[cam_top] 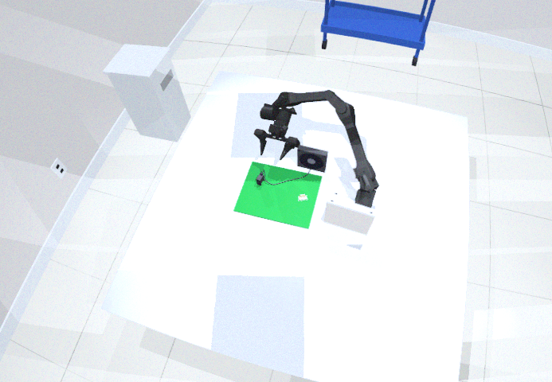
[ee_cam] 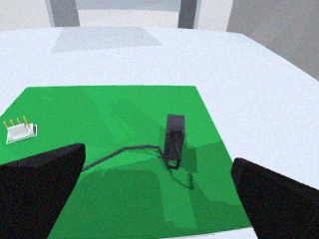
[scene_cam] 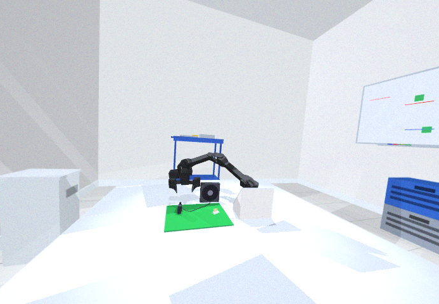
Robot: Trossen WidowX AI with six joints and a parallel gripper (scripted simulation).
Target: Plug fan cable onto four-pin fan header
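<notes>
The black fan plug lies 2 cm ahead of my gripper tip, 8 cm to the left of it and 6 cm below it. Round my gripper tip: black fan: 15 cm behind, 6 cm to the right, 2 cm below; then white four-pin header: 17 cm behind, 9 cm to the left, 8 cm below; then green board: 7 cm behind, 10 cm to the left, 10 cm below.
</notes>
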